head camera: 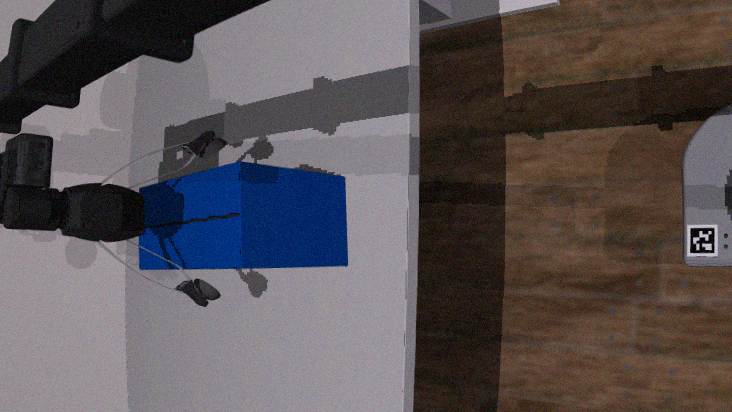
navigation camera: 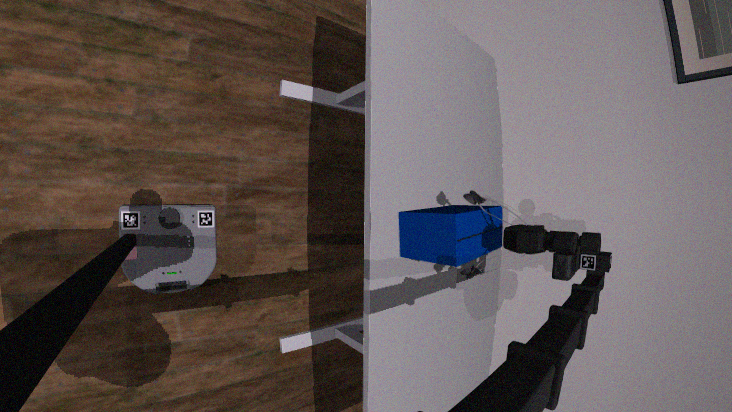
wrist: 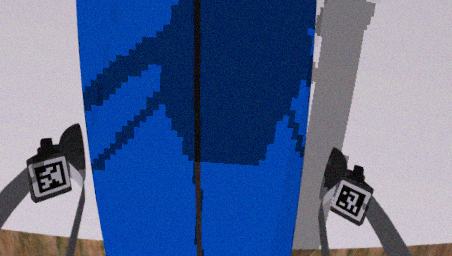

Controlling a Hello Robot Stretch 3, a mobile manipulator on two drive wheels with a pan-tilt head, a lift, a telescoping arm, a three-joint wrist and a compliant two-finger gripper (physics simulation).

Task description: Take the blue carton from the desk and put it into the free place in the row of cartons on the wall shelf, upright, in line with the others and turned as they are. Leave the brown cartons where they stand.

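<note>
The blue carton stands on the white desk, with a dark line along its top. My gripper is open, at the carton's end away from the robot base. One finger is on each side of the carton. In the wrist view the left fingertip is very close to the carton's side, and a wider gap shows at the right one. Their exact height against the carton is hard to tell. The wall shelf and the brown cartons do not show in these views.
My arm reaches over the desk beside the carton. The robot base stands on the wooden floor before the desk. White desk feet stick out. A picture frame hangs on the wall.
</note>
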